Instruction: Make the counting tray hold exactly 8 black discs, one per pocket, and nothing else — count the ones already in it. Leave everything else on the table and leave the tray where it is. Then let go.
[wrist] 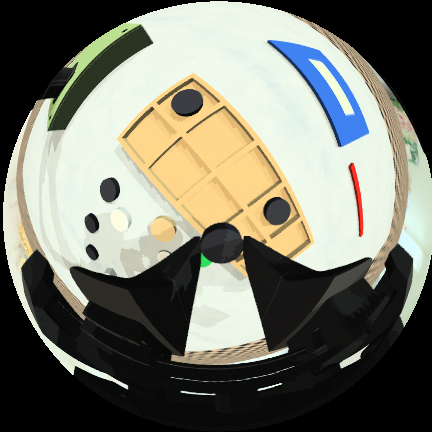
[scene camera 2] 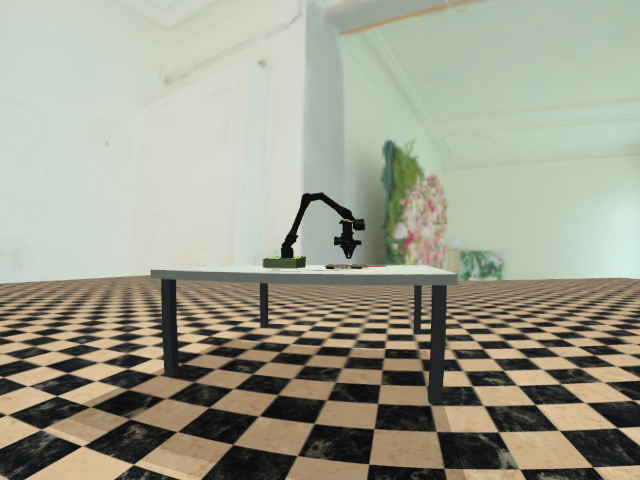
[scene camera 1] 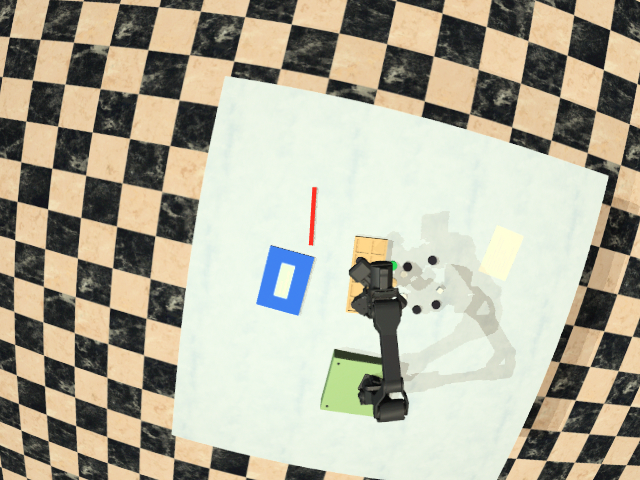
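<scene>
My gripper (scene camera 2: 349,256) (wrist: 221,241) is shut on a black disc (wrist: 221,244), held above the tan counting tray (scene camera 1: 371,238) (wrist: 216,169), over its long edge near the green disc in the wrist view. In the wrist view, one black disc (wrist: 187,102) sits in a pocket near the tray's far end and another black disc (wrist: 276,210) in a pocket towards the near end. The held disc and fingers hide part of the tray. Loose black discs (scene camera 1: 407,266) (scene camera 1: 432,259) (scene camera 1: 435,304) (scene camera 1: 416,309) lie on the table beside the tray; the arm hides much of the tray in scene camera 1.
A green disc (scene camera 1: 393,265) (wrist: 205,261), a cream disc (wrist: 120,219) and a tan disc (wrist: 163,228) lie beside the tray. A small white block (scene camera 1: 439,290), blue panel (scene camera 1: 268,279) (wrist: 300,65), red stick (scene camera 1: 312,217) (wrist: 357,200) and cream sheet (scene camera 1: 501,253) lie farther off. The arm stands on a green base (scene camera 1: 346,384).
</scene>
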